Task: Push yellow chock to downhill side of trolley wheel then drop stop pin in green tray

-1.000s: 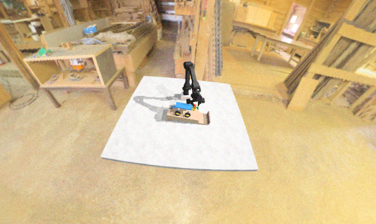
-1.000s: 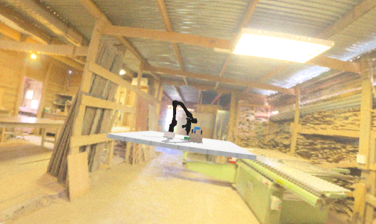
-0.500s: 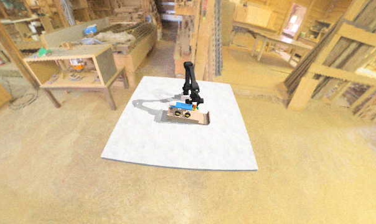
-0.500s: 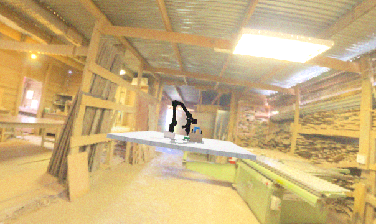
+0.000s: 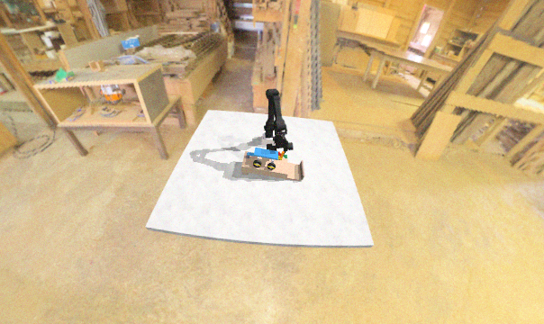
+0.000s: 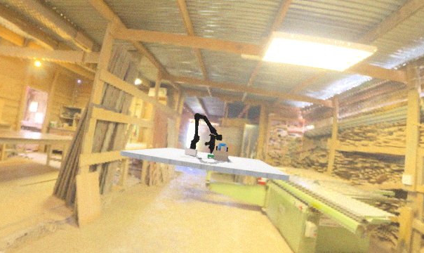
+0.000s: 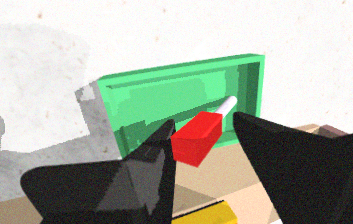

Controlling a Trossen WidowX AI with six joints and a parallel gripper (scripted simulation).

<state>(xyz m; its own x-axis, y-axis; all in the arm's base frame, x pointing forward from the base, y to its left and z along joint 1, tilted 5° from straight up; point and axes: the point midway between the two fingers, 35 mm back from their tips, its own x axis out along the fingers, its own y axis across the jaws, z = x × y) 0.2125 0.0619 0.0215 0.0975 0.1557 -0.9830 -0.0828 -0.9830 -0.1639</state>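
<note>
My gripper tip is 10 mm to the right of the red-headed stop pin. From my gripper tip the other things lie so: ramp: 120 mm to the right, 110 mm ahead, 10 mm above; then yellow chock: 60 mm ahead, 50 mm above, 30 mm to the right; then green tray: 50 mm below.
</note>
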